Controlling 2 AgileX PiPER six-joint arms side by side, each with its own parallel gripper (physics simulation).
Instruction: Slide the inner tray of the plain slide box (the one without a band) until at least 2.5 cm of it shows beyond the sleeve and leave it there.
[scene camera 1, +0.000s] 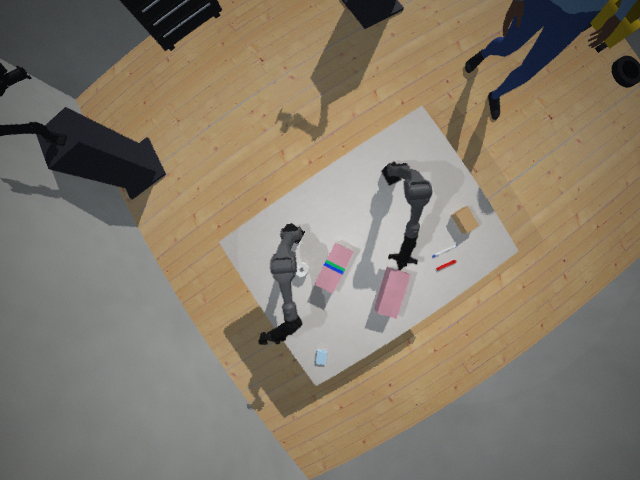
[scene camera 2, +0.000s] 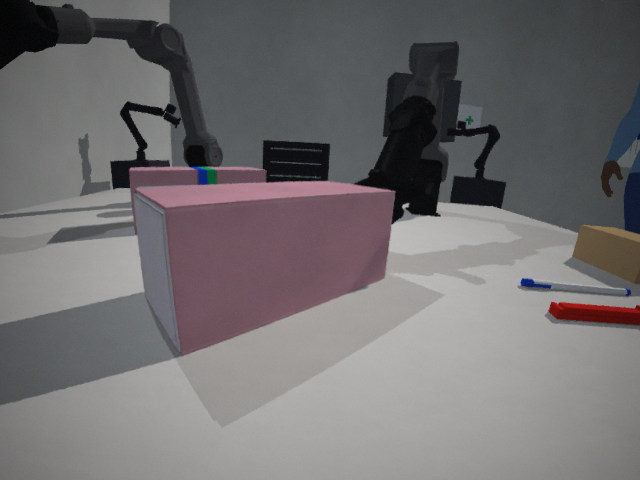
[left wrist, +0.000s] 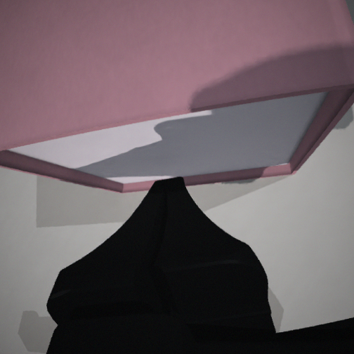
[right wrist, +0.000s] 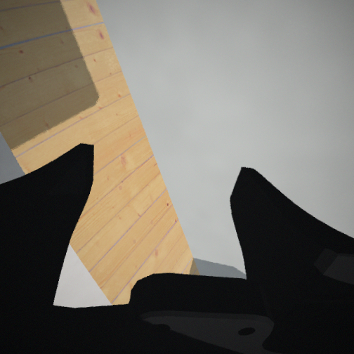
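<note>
The plain pink slide box (scene camera 1: 392, 291) (scene camera 2: 279, 248) (left wrist: 125, 60) lies on the table. Its whitish inner tray (scene camera 2: 155, 263) (left wrist: 240, 135) shows at both ends: set back inside the sleeve rim at the end near my left gripper, and about level with the sleeve or a sliver beyond it at the far end. My left gripper (scene camera 1: 399, 267) (left wrist: 172, 195) is shut and empty, its tips at the lower rim of the near opening; contact is unclear. My right gripper (scene camera 1: 262, 338) (right wrist: 166, 173) is open and empty, beyond the table's edge. The banded pink box (scene camera 1: 338, 254) (scene camera 2: 160, 175) lies apart from the plain one.
A tan block (scene camera 1: 464, 219) (scene camera 2: 610, 250), a white-and-blue pen (scene camera 1: 445, 251) (scene camera 2: 589, 287) and a red object (scene camera 1: 446, 265) (scene camera 2: 594, 312) lie right of the plain box. A white ring-shaped object (scene camera 1: 301, 269) is beside the right arm. A light blue block (scene camera 1: 321, 357) lies near the bottom corner.
</note>
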